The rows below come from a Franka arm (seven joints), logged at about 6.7 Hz.
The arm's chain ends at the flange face. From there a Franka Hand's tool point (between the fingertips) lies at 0.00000 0.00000 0.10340 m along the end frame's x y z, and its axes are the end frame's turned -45 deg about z.
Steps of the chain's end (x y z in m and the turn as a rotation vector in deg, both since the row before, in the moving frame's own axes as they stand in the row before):
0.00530, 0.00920, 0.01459, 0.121, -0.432, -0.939
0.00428, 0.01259, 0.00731, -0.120, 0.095, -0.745
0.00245, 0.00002, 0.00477, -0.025, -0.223, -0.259
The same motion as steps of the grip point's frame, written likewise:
-0.00316, 0.00955, 0.01459, 0.391, -0.220, -0.939
-0.00591, 0.01220, 0.00731, -0.152, -0.018, -0.745
0.00140, 0.00149, 0.00477, 0.140, -0.175, -0.259

